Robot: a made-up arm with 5 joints.
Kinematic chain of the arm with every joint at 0, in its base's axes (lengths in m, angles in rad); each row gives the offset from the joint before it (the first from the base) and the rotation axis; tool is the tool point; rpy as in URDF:
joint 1: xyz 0.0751 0 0.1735 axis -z
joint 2: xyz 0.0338 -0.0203 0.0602 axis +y
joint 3: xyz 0.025 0 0.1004 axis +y
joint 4: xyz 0.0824 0 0.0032 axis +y
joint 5: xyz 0.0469 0.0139 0 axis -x
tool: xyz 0 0 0 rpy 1.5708 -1.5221 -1.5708
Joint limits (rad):
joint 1: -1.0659..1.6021
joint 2: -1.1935..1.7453
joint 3: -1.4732..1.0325
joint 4: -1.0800..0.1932
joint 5: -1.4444..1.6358
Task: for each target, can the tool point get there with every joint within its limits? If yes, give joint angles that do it. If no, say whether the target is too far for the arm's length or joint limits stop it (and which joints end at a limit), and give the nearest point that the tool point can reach.
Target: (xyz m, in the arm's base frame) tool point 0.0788 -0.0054 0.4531
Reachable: yes | joints -0.3915 -0.5735 -0.6907 -0.7667 -0.3798
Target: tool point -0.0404 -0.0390 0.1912
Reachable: no: joint limits stop it (at a limit: joint 1, joint 3, joint 4) | nearest point 0.0671 -0.0512 0.1487 | short by 0.116 m
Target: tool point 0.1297 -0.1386 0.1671
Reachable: yes | joints 1.1526 0.7205 0.7000 -0.1639 0.3033
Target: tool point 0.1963 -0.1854 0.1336
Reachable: yes | joints 0.9629 1.4240 -0.3456 -0.6615 1.0647
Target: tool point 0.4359 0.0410 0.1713
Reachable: no: too far | nearest point 0.3361 0.0297 0.1903 | short by 0.102 m
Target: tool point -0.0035 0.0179 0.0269
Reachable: no: joint limits stop it (at a limit: joint 1, joint 2) | nearest point 0.0673 -0.0431 0.0942 | short by 0.115 m
